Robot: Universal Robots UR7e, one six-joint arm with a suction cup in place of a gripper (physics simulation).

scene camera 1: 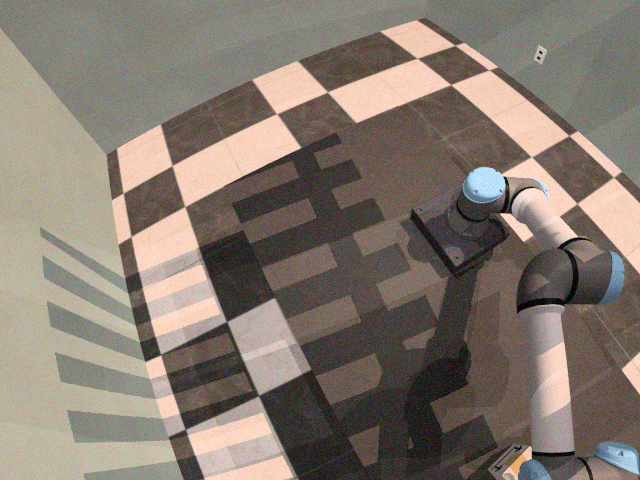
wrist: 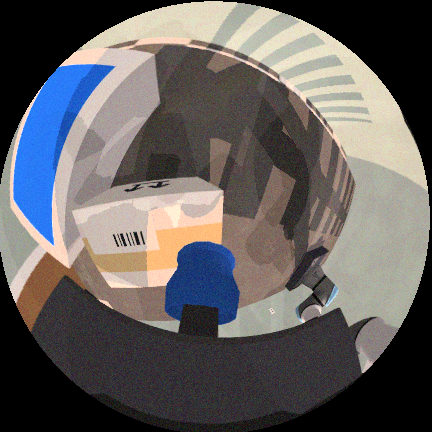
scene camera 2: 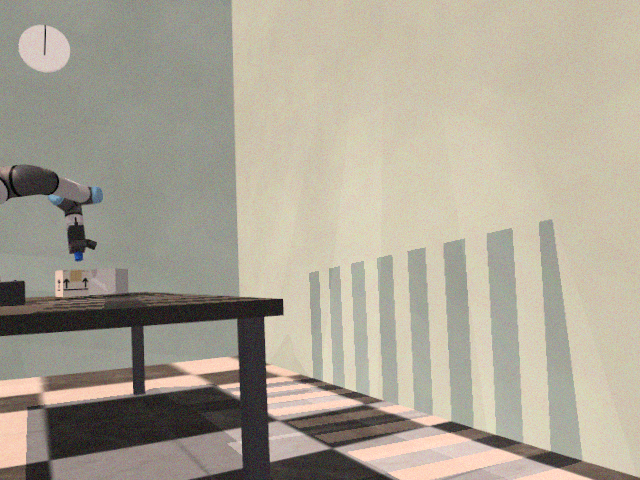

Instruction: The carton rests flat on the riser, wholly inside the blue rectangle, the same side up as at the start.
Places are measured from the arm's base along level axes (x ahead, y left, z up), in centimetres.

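Pixels of known places: end effector, tool point: (wrist: 205, 264) (scene camera 2: 79, 259); arm's base, origin of the base link: (scene camera 1: 466, 220) (wrist: 309, 272).
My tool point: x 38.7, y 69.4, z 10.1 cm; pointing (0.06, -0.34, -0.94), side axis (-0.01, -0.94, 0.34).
Ahead of a thing's pixels: the offset from my tool point to its middle.
The carton @[dx -2.6, dy +4.5, dz -10.3 cm] (scene camera 1: 507, 461) (scene camera 2: 108, 280) (wrist: 131, 262) is a white box with an orange tape band and a barcode on top and arrows on one side. It sits flat on the dark table (scene camera 2: 258, 306). My suction gripper (scene camera 2: 78, 257) (wrist: 206, 255) is open, its blue cup hanging a small gap above the carton's top with nothing attached. In the wrist view the cup overlaps the carton's near right part. The pale riser @[dx +10.2, dy +20.2, dz -10.1 cm] (wrist: 131, 90) stands beyond the carton at the left, with the blue rectangle (wrist: 37, 165) on its top. The riser does not show in either scene view.
The arm's dark base plate (scene camera 1: 439, 237) (wrist: 307, 267) stands on the table, right of the carton in the wrist view. A brown surface (wrist: 37, 285) shows at the lower left of the wrist view. Striped shadows cross the tabletop.
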